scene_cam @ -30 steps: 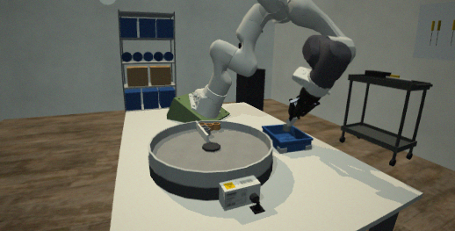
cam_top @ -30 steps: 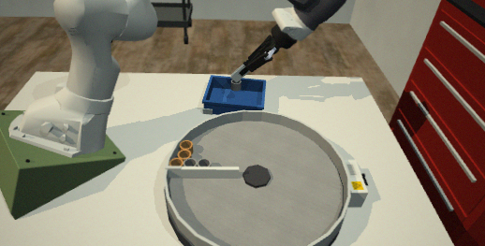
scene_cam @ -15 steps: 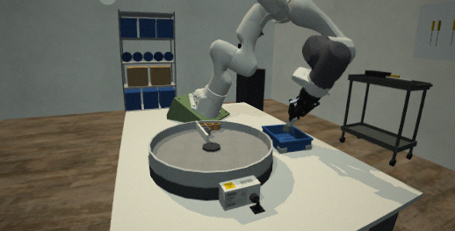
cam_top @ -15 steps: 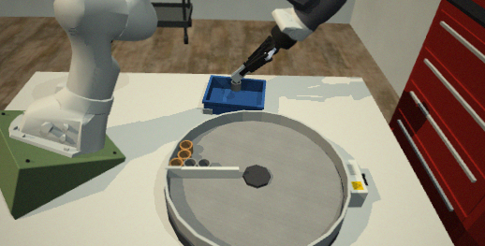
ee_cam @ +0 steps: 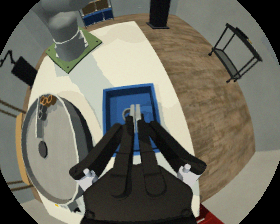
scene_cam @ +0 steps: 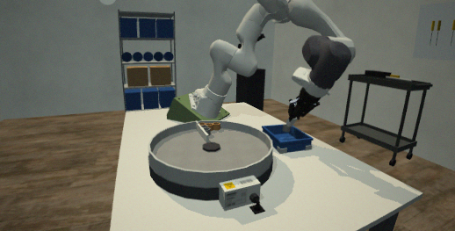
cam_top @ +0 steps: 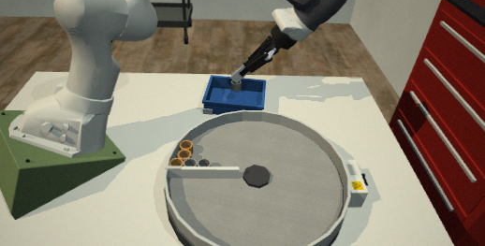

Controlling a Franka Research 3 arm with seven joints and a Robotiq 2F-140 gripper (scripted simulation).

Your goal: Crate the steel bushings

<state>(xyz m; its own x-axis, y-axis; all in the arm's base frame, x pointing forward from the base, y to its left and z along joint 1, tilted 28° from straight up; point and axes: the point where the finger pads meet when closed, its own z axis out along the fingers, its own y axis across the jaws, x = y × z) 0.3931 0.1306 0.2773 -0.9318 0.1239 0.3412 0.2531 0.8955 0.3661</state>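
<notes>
Right now the blue crate is 80 mm below my hand, 20 mm behind it and 10 mm to the right of it. From my hand the other things lie so: turning table 370 mm to the right, 50 mm below.
</notes>
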